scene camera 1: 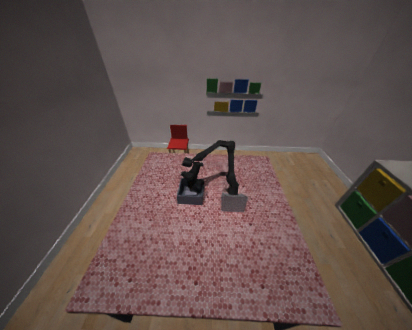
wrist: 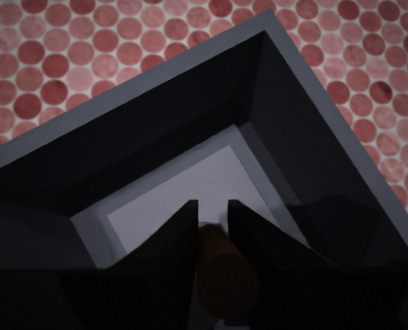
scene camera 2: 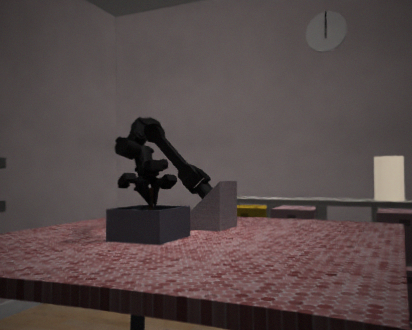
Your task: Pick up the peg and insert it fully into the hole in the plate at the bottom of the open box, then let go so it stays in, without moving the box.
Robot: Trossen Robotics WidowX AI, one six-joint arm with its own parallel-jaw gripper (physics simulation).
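Frame: origin at the arm's base, x ahead, y left, z up, level; metres.
Seen in the pictures: gripper, fingertip midpoint: (scene camera 1: 189, 187) (wrist: 212, 209) (scene camera 2: 152, 205); arm's base, link origin: (scene camera 1: 233, 194) (scene camera 2: 211, 198).
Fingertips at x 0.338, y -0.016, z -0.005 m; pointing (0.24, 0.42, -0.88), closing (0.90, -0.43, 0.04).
Note:
Offsets run from my fingertips to a thing's middle. Level surfaces: height alone.
The dark grey open box @[dx -0.009, dy -0.019, dz -0.058 m] (scene camera 1: 190, 200) (scene camera 2: 132, 225) (wrist: 135, 88) stands upright on the tabletop. A pale plate @[dx -0.008, dy -0.019, dz -0.073 m] (wrist: 185, 185) lies at its bottom. My gripper (scene camera 2: 152, 204) (wrist: 212, 209) points down with its fingertips near the box's rim height in scene camera 2. It is shut on the brown round peg @[dx -0.007, dy -0.014, dz +0.014 m] (wrist: 227, 285), which is roughly upright and reaches down toward the plate between the fingers. The peg's lower end and the hole are mostly hidden; a small curved edge shows at the peg's far end. I cannot tell whether the peg is in the hole.
The box walls stand close around the fingers. The arm's grey wedge-shaped base (scene camera 1: 234, 203) (scene camera 2: 220, 210) stands beside the box on the red-and-pink dotted tabletop @[dz -0.107 m] (scene camera 1: 210, 260) (scene camera 2: 280, 265). A red chair (scene camera 1: 178, 144) and a drawer shelf unit stand beyond the table.

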